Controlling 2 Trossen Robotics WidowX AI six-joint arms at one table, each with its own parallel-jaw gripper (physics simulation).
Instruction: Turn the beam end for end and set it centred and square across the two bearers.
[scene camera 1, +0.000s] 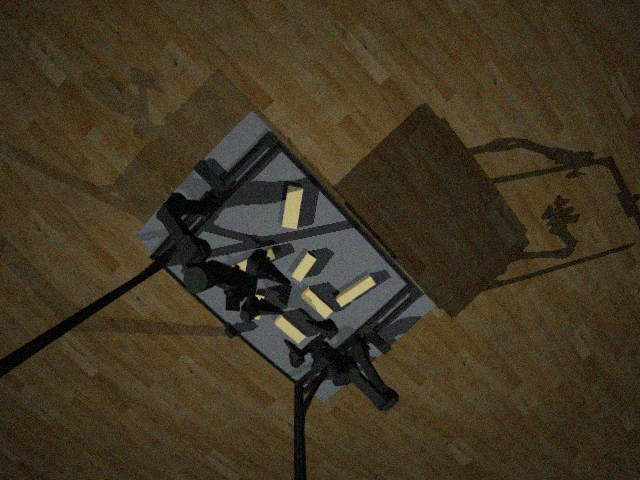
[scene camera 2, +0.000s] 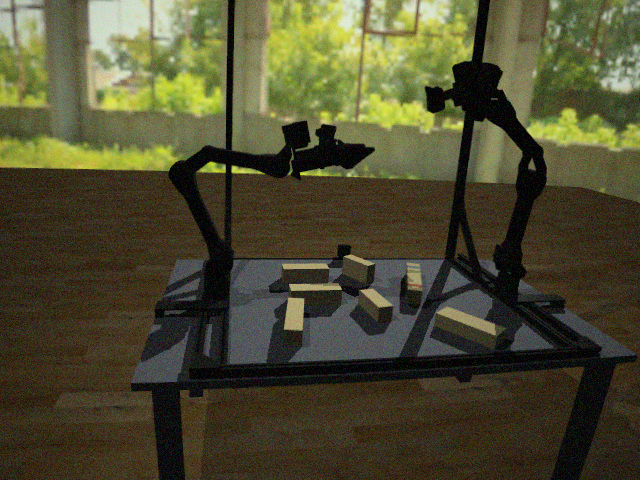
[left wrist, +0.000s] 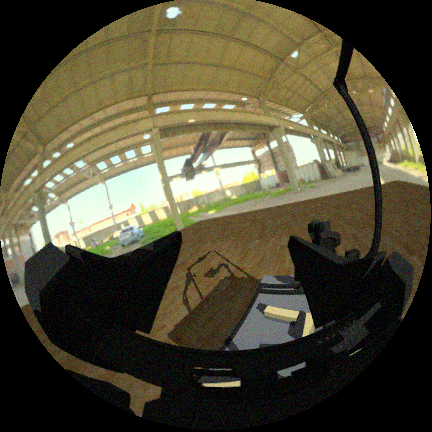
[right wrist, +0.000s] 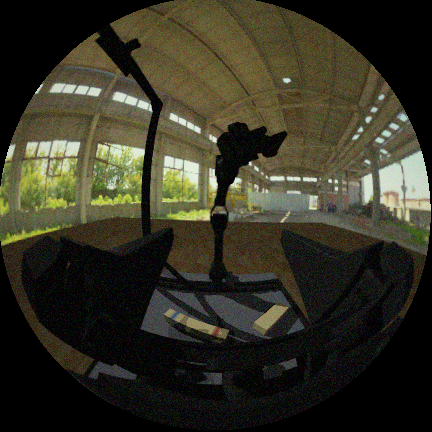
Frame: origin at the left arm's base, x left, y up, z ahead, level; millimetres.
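Seen in the pictures: left gripper, fingertip midpoint: (scene camera 1: 286, 298) (scene camera 2: 440, 82) (left wrist: 237, 239) (right wrist: 277, 130); right gripper, fingertip midpoint: (scene camera 1: 294, 330) (scene camera 2: 369, 147) (right wrist: 228, 234); left arm's base, origin of the base link: (scene camera 1: 211, 202) (scene camera 2: 506, 290) (right wrist: 216, 285); right arm's base, origin of the base link: (scene camera 1: 356, 342) (scene camera 2: 215, 295).
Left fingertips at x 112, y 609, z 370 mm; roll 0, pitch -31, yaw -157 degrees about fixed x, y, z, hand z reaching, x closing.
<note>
Pixels of each thing's middle, then the offset from my left fingertips to it. Level surfaces: height alone.
- beam, body centre: (scene camera 2: 413, 281) (right wrist: 194, 326) (scene camera 1: 247, 263) dz -77, dx -191, dy -606 mm
- table, its level: dy -628 mm
- plain block, body centre: (scene camera 2: 469, 326) (scene camera 1: 292, 207) (right wrist: 271, 316) (left wrist: 225, 388) dz -115, dx +119, dy -609 mm
- third block, body centre: (scene camera 2: 375, 304) (scene camera 1: 304, 266) dz +102, dx -25, dy -606 mm
The beam (scene camera 1: 241, 265) (scene camera 2: 414, 283) (right wrist: 195, 324) is a long pale block with blue and red bands, lying on the table (scene camera 1: 330, 248) (scene camera 2: 320, 351). The left arm hides part of it in scene camera 1. Several plain pale blocks lie apart around it; I cannot tell which two are the bearers. My left gripper (scene camera 1: 286, 298) (scene camera 2: 476, 74) (left wrist: 237, 239) is open and empty, raised high above the table. My right gripper (scene camera 1: 299, 333) (scene camera 2: 364, 153) is open and empty, held high and nearly level above the table.
A plain block (scene camera 1: 292, 206) (scene camera 2: 467, 326) (right wrist: 271, 319) lies apart from the others. Another block (scene camera 1: 355, 290) (scene camera 2: 294, 320) lies near the right arm's side. A third block (scene camera 1: 303, 266) (scene camera 2: 375, 305) lies between them. Dark rails edge the table, and a tall post (scene camera 2: 229, 129) rises behind it.
</note>
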